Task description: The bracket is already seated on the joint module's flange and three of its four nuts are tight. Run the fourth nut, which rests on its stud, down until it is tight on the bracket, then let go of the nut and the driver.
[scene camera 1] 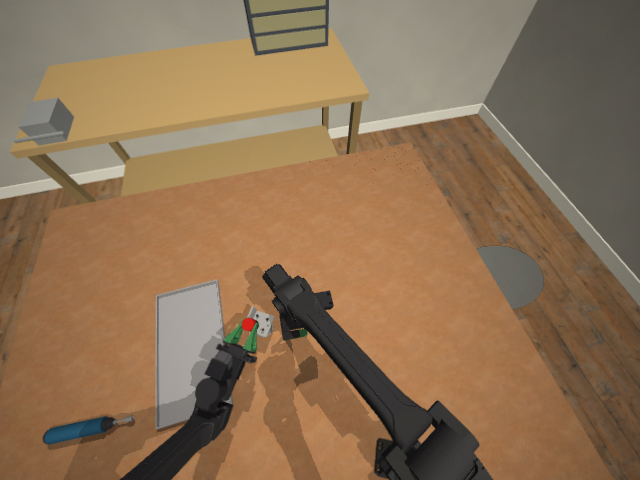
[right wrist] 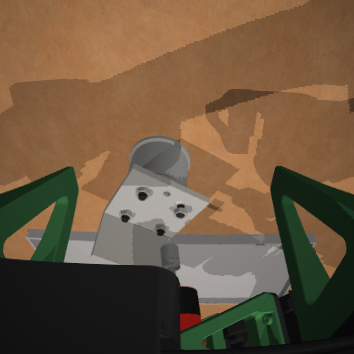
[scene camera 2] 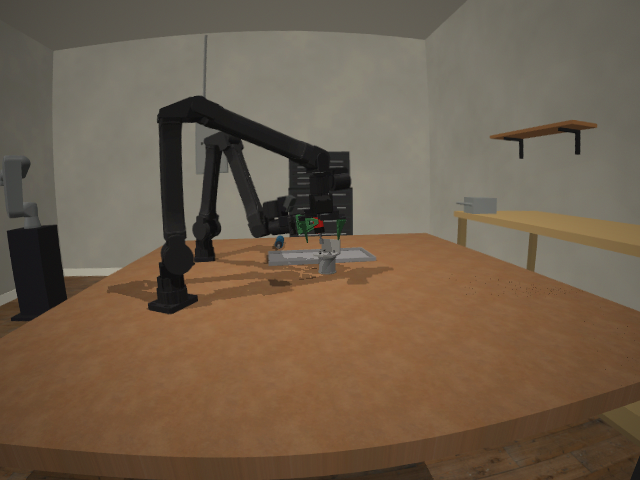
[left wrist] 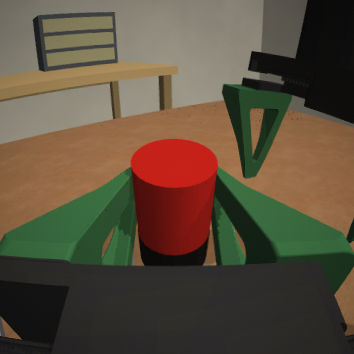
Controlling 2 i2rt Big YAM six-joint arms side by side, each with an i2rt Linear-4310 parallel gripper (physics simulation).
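Frame: origin at the left arm's base, x ahead, y left, z up, level; millimetres.
Seen in the pictures: left gripper, fingertip midpoint: [scene camera 1: 251, 320] [scene camera 2: 321, 221] [left wrist: 173, 177]; right gripper, fingertip midpoint: [right wrist: 174, 177] [scene camera 2: 322, 241] [left wrist: 294, 204]; left arm's base, link origin: [scene camera 2: 205, 259]; right arm's base, link origin: [scene camera 2: 173, 305].
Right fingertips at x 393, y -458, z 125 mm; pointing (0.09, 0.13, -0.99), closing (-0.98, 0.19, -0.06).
Offsets run from my right fingertips to a thing's top centre. "pt": to the spot under its first point.
My left gripper [scene camera 1: 248, 326] [left wrist: 173, 177] is shut on the red driver @(dy +108, dx +19, dz +70 mm) [scene camera 1: 248, 323] [scene camera 2: 319, 223] [left wrist: 174, 200] [right wrist: 190, 321]. In the right wrist view the driver's grey socket @(pt dy +97, dx +23, dz -15 mm) [right wrist: 170, 256] shows below the bracket's nuts, apart from them in the picture; its height is unclear. The pale bracket [scene camera 1: 265, 324] [scene camera 2: 331, 245] [right wrist: 159, 204] sits on the grey joint module @(dy +92, dx +41, dz -51 mm) [scene camera 2: 327, 265] [right wrist: 160, 150]. Nuts show at four studs, including the right-hand nut @(dy +90, dx +16, dz -49 mm) [right wrist: 180, 212]; their tightness cannot be told. My right gripper [scene camera 2: 323, 239] [right wrist: 174, 177] is open and empty above the bracket.
A grey tray @(dy +331, dx +80, dz -109 mm) [scene camera 1: 175, 356] [scene camera 2: 295, 255] lies beside the module. A blue-handled tool @(dy +640, dx -36, dz -84 mm) [scene camera 1: 77, 430] [scene camera 2: 279, 241] lies at lower left in scene camera 1. My right arm [scene camera 1: 356, 356] reaches over the table close to my left gripper. A wooden bench [scene camera 1: 201, 87] stands behind.
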